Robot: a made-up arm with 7 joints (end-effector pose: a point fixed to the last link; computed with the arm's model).
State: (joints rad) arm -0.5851 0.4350 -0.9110 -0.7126 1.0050 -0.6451 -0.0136
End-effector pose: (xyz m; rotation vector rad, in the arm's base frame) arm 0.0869 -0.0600 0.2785 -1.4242 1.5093 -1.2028
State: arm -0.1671 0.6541 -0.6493 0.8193 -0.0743 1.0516 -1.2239
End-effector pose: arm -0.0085 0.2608 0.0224 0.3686 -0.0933 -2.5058
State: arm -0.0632 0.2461 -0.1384 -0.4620 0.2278 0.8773 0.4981
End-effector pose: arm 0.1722 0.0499 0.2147 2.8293 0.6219 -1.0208
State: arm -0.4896 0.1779 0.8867 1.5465 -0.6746 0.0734 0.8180
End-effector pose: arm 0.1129 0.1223 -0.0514 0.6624 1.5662 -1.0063
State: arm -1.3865 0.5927 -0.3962 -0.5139 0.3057 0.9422 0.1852
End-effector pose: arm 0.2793 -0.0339 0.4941 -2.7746 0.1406 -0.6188
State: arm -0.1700 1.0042 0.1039 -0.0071 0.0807 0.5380 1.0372
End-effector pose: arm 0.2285 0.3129 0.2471 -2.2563 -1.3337 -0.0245
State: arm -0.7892 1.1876 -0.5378 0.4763 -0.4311 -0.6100 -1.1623
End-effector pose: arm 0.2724 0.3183 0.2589 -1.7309 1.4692 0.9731
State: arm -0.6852 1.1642 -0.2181 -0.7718 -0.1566 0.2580 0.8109
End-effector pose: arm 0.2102 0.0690 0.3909 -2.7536 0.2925 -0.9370
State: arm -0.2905 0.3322 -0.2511 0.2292 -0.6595 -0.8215 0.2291
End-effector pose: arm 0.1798 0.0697 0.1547 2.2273 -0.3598 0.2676
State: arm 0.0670 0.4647 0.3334 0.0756 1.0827 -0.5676 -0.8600
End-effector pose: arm 0.0826 0.2658 0.1479 -1.5028 0.7607 1.3817
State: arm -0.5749 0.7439 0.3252 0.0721 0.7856 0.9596 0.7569
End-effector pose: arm 0.3021 0.3269 0.3136 -1.8357 -1.9002 -0.0094
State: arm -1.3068 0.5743 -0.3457 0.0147 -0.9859 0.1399 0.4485
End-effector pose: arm 0.3437 -0.0060 0.4562 2.2764 -0.9430 0.1135
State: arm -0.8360 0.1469 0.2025 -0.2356 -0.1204 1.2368 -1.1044
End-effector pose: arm 0.3039 0.0572 0.3714 1.7228 -1.5912 -1.1507
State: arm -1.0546 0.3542 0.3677 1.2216 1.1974 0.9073 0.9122
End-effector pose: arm 0.3664 0.2208 0.0968 -1.5930 -1.4801 0.7350
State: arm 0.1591 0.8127 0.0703 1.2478 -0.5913 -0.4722 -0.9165
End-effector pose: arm -0.1433 0.3826 0.1251 2.0561 -0.0818 -1.6115
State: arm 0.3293 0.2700 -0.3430 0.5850 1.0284 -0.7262 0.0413
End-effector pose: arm -0.1607 0.1025 0.0448 -2.0154 1.3878 1.2994
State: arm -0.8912 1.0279 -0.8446 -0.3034 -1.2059 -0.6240 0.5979
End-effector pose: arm 0.2305 0.0666 0.3004 2.1304 -0.8496 0.0333
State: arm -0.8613 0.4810 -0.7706 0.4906 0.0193 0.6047 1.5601
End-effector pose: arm 0.3300 0.0753 0.1089 -2.4049 -1.0563 -0.2114
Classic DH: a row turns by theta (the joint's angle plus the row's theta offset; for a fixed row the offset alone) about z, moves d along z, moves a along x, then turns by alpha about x. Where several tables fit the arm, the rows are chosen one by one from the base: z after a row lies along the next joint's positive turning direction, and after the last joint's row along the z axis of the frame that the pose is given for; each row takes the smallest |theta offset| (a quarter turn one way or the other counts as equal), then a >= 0, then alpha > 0; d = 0 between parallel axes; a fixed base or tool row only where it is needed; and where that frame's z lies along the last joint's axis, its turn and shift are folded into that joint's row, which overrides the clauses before.
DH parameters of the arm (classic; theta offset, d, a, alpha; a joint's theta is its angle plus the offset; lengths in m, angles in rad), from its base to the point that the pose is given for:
base (fixed): -0.071 0.441 0.003 -1.3004
joint 1: -1.3111 0.0934 -0.0304 -1.5708
joint 2: 1.2915 -0.0518 -0.0026 1.5708
joint 3: -1.5708 -0.2169 0.0065 1.5708
joint 4: -1.5708 -0.0284 0.0307 1.5708
joint 5: 0 0.2312 0.0205 -1.5708
joint 6: -1.5708 -0.0174 0.0271 1.5708
joint 7: -0.6917 0.0357 0.0177 2.5077
tool (fixed): -0.4177 0.0276 0 0

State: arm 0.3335 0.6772 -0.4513 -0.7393 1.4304 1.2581 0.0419
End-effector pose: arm 0.0564 0.1059 0.2388 -1.8897 -0.7570 0.7343
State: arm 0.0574 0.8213 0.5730 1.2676 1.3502 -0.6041 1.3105
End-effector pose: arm -0.1090 0.4348 0.1070 -1.8521 -0.6291 0.5015
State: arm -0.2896 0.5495 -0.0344 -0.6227 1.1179 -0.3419 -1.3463
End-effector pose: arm 0.1777 0.1173 0.3114 -1.1941 0.6299 0.7974
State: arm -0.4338 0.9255 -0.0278 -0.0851 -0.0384 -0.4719 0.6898
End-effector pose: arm 0.2614 0.1974 0.2929 -2.8926 0.1456 -0.8887
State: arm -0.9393 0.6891 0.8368 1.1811 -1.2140 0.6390 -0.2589
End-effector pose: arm 0.3489 0.3462 0.2276 1.0811 -0.3176 -0.0448
